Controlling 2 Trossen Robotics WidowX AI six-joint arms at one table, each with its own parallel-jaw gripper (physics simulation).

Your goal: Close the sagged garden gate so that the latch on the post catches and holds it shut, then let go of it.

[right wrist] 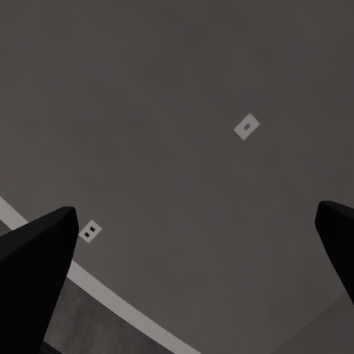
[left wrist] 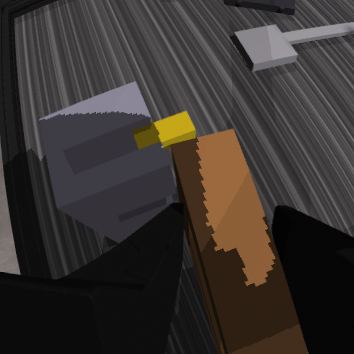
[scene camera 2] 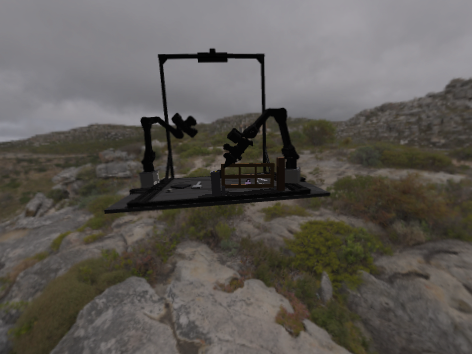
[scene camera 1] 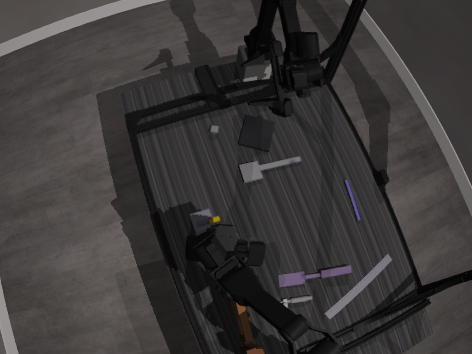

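Pixels of known places: left gripper, between the fingertips: (left wrist: 228, 215) (scene camera 2: 224, 167); right gripper, between the fingertips: (right wrist: 200, 216) (scene camera 2: 183, 122) (scene camera 1: 244, 84); left arm's base, origin of its link: (scene camera 2: 291, 168); right arm's base, origin of its link: (scene camera 2: 148, 171).
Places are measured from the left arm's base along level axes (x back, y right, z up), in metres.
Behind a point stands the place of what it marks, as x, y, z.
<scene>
The brown gate (scene camera 1: 242, 320) {-0.113, -0.222, 0.058} (scene camera 2: 250, 166) {-0.180, -0.266, 0.043} (left wrist: 225, 175) {-0.328, -0.334, 0.065} stands upright between the brown hinge post (scene camera 2: 281, 175) {-0.017, -0.180, -0.019} and the grey latch post (scene camera 1: 201, 215) {-0.361, -0.402, 0.026} (scene camera 2: 216, 184) {-0.329, -0.415, -0.045} (left wrist: 100, 135) {-0.350, -0.395, 0.025}. In the left wrist view a yellow tab (left wrist: 175, 129) {-0.363, -0.361, 0.022} (scene camera 1: 215, 219) {-0.363, -0.364, 0.022} bridges the gate's end and the post, its inner end at the mouth of the post's slot; a narrow gap shows between gate and post. Whether the latch has caught cannot be told. My left gripper (left wrist: 228, 215) {-0.322, -0.329, 0.042} (scene camera 2: 229, 162) {-0.322, -0.329, 0.042} is shut on the gate's top near its free end. My right gripper (right wrist: 200, 216) {-0.583, -0.377, 0.326} is open, empty and raised away from the gate.
A grey-headed tool (scene camera 1: 251, 171) {-0.579, -0.311, -0.101}, a dark block (scene camera 1: 256, 133) {-0.714, -0.330, -0.103} and a small light cube (scene camera 1: 214, 129) {-0.681, -0.462, -0.096} lie beyond the latch post. A purple tool (scene camera 1: 292, 279) {-0.285, -0.099, -0.108}, a white tool (scene camera 1: 298, 300) {-0.223, -0.065, -0.097}, a grey strip (scene camera 1: 359, 286) {-0.311, 0.129, -0.112} and a blue stick (scene camera 1: 352, 200) {-0.587, 0.034, -0.104} lie farther right.
</scene>
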